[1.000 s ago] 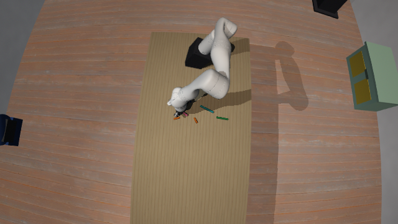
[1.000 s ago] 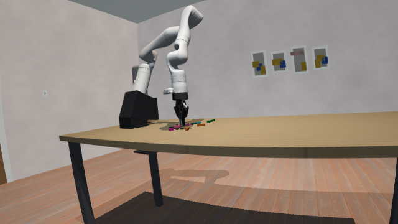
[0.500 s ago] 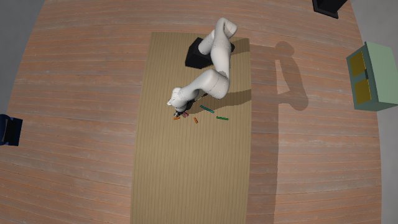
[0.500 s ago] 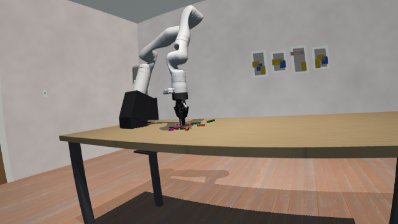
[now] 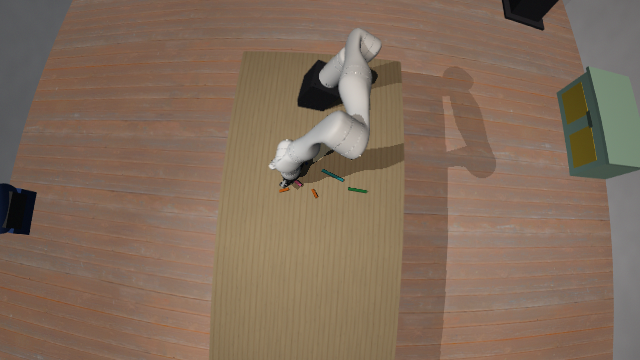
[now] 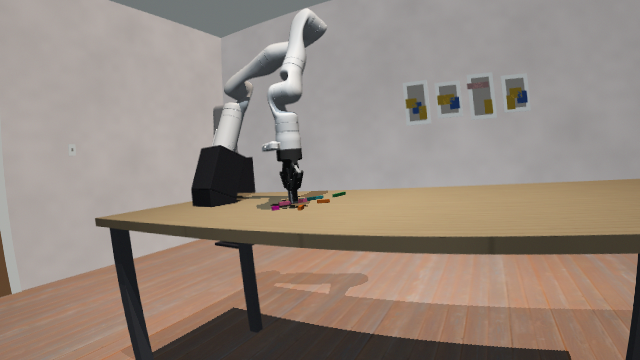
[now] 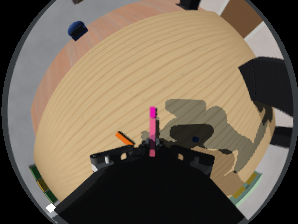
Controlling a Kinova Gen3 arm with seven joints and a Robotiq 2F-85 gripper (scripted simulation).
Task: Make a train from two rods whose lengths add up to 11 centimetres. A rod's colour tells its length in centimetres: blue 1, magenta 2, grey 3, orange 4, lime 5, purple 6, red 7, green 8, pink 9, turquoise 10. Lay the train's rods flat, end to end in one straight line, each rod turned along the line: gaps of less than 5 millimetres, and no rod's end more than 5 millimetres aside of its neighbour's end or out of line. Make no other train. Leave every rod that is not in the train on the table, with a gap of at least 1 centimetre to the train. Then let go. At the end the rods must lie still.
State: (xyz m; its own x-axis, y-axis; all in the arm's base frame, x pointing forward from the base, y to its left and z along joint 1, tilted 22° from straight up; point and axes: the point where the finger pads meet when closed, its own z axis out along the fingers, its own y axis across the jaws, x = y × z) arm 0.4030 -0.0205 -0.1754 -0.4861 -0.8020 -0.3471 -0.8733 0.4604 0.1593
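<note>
Now: the pink rod 2 cm below my hand. Round my hand: magenta rod (5 cm to the right, 3 cm below, 3 cm behind); turquoise rod (16 cm to the left, 5 cm behind, 3 cm below); blue rod (8 cm behind, 4 cm to the left, 3 cm below).
</note>
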